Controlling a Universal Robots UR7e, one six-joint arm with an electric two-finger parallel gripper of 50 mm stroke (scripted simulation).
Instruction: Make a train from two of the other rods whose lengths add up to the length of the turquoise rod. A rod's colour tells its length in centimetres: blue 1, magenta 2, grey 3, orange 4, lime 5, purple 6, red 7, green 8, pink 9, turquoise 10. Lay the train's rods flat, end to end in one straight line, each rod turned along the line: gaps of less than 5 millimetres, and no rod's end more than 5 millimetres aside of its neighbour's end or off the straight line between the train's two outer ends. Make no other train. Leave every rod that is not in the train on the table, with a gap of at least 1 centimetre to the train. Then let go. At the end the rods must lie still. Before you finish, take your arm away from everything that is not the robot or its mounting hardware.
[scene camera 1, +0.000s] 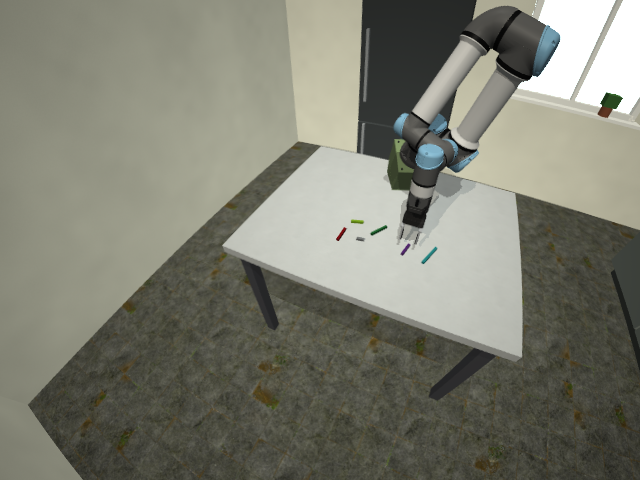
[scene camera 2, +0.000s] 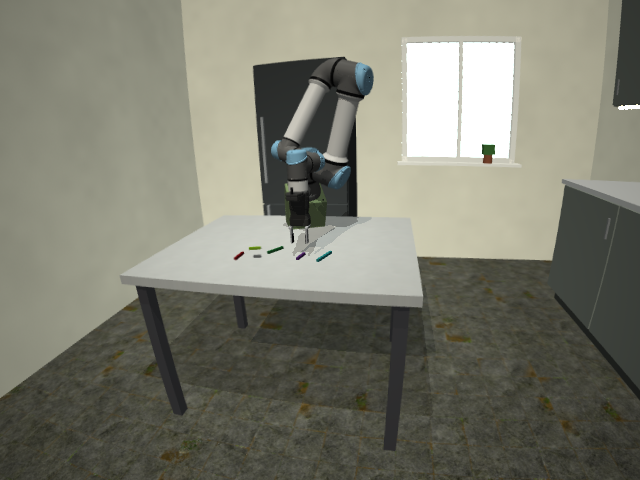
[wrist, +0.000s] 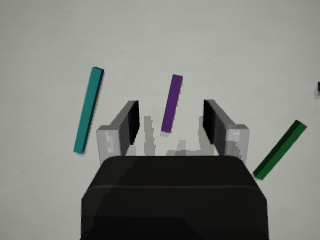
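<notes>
Turquoise rod (wrist: 96, 75), visible. My gripper (wrist: 171, 113), visible too.
</notes>
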